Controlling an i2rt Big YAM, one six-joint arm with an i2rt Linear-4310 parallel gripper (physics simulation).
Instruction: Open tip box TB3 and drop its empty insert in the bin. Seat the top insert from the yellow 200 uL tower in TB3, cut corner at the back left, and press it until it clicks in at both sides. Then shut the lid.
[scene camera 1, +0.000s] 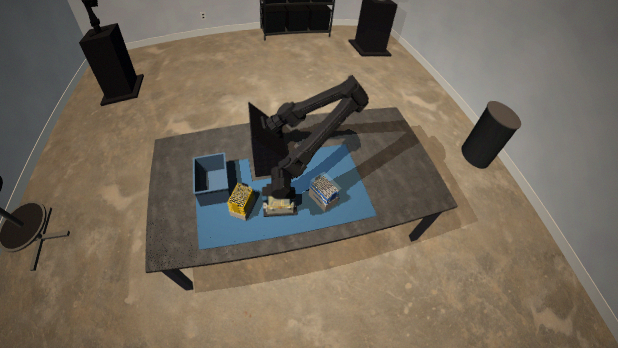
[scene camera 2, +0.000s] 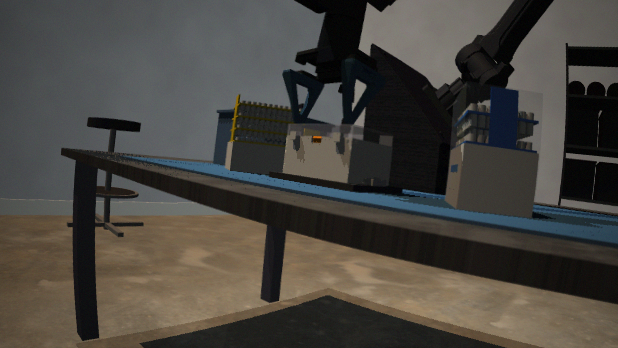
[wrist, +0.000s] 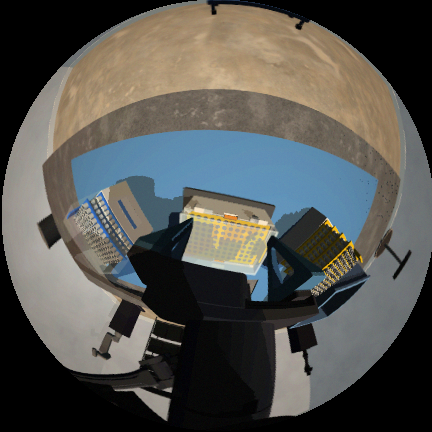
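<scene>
Tip box TB3 stands on a dark base, its clear lid down. The yellow perforated insert shows through the lid in the wrist view. My gripper is open and empty, low over the box, fingertips at lid height near its left and right ends. Whether they touch the lid is not clear. The yellow 200 uL tower stands beside the box with stacked inserts. The blue bin stands behind the tower; its inside is partly hidden.
A blue-trimmed tower with a clear cover stands on the other side of the box. A tall dark panel stands behind the box, close to the arm. The blue mat lies under the box and both towers.
</scene>
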